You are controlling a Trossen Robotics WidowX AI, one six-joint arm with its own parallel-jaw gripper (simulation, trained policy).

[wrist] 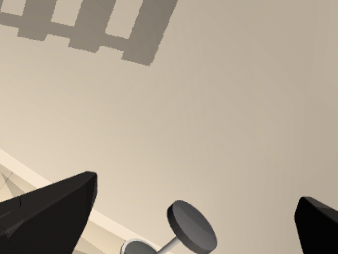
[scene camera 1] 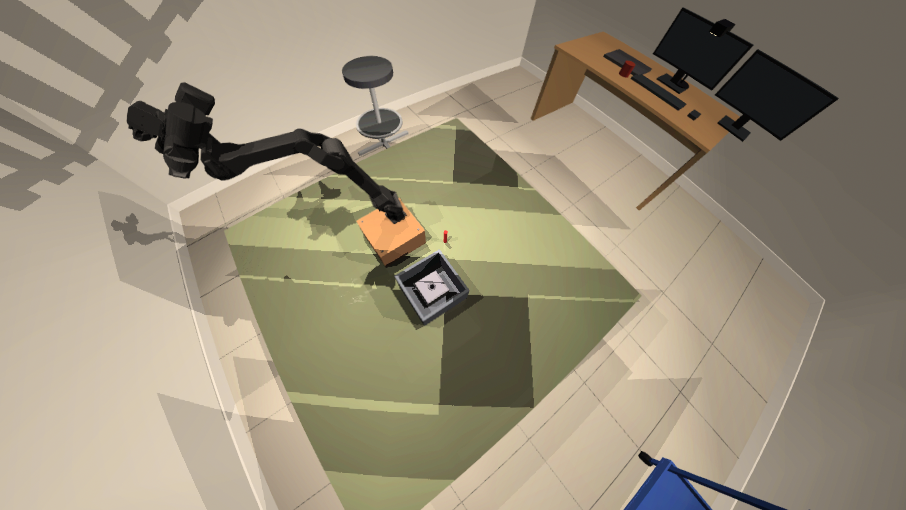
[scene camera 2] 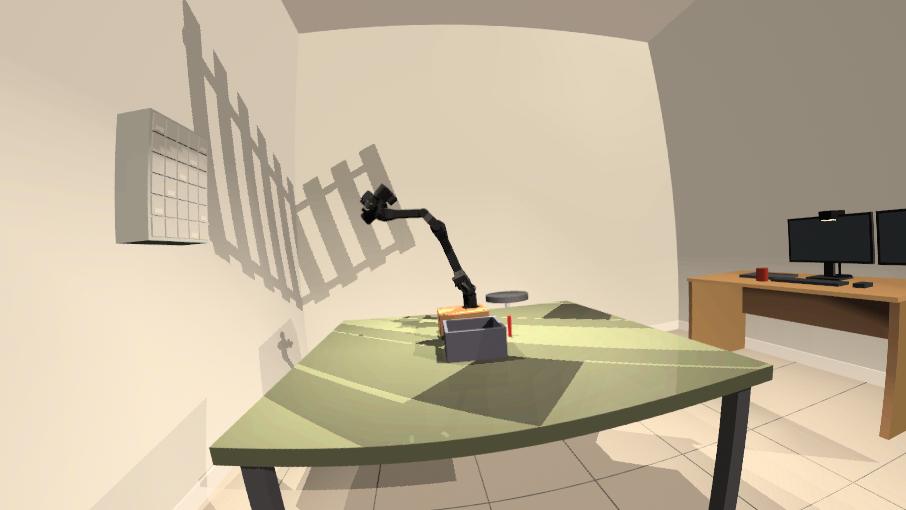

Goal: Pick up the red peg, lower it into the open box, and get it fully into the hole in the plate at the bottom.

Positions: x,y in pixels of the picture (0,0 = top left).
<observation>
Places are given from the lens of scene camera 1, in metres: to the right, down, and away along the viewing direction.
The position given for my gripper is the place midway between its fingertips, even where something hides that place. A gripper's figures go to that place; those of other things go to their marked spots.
my gripper (scene camera 1: 185,103): -0.65, -0.37, 0.52
grey box (scene camera 1: 458,291): 0.02, 0.14, 0.95
</observation>
